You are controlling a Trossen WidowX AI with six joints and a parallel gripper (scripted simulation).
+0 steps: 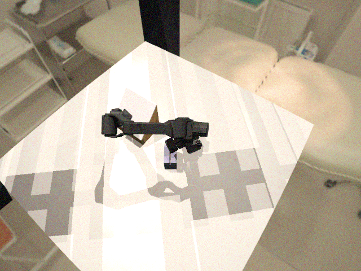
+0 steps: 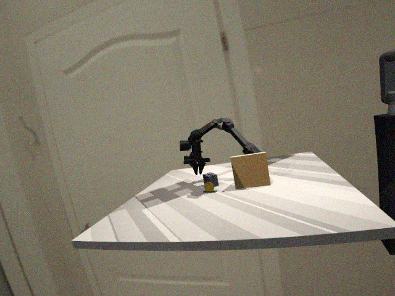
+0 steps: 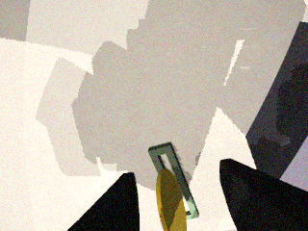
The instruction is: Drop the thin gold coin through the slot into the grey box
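Right now the gold coin is 70 mm behind my gripper tip, 40 mm to the left of it and 70 mm below it.
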